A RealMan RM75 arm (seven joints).
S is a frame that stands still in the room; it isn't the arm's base.
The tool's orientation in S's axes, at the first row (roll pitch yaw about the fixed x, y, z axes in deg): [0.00, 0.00, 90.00]
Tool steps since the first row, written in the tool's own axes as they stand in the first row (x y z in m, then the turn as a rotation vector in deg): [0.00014, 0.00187, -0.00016, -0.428, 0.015, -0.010]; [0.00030, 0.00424, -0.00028, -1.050, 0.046, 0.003]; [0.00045, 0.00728, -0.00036, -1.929, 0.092, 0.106]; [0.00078, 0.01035, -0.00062, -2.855, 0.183, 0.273]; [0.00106, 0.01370, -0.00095, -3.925, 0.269, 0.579]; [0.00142, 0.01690, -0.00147, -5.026, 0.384, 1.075]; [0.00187, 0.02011, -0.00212, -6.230, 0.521, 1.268]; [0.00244, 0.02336, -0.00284, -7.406, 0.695, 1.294]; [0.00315, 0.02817, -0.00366, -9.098, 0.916, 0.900]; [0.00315, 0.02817, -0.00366, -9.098, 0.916, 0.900]
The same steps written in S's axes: [-0.00187, 0.00014, -0.00016, -0.015, -0.428, -0.010]; [-0.00424, 0.00030, -0.00028, -0.046, -1.050, 0.003]; [-0.00728, 0.00045, -0.00036, -0.092, -1.929, 0.106]; [-0.01035, 0.00078, -0.00062, -0.183, -2.855, 0.273]; [-0.01370, 0.00106, -0.00095, -0.269, -3.925, 0.579]; [-0.01690, 0.00142, -0.00147, -0.384, -5.026, 1.075]; [-0.02011, 0.00187, -0.00212, -0.521, -6.230, 1.268]; [-0.02336, 0.00244, -0.00284, -0.695, -7.406, 1.294]; [-0.02817, 0.00315, -0.00366, -0.916, -9.098, 0.900]; [-0.02817, 0.00315, -0.00366, -0.916, -9.098, 0.900]
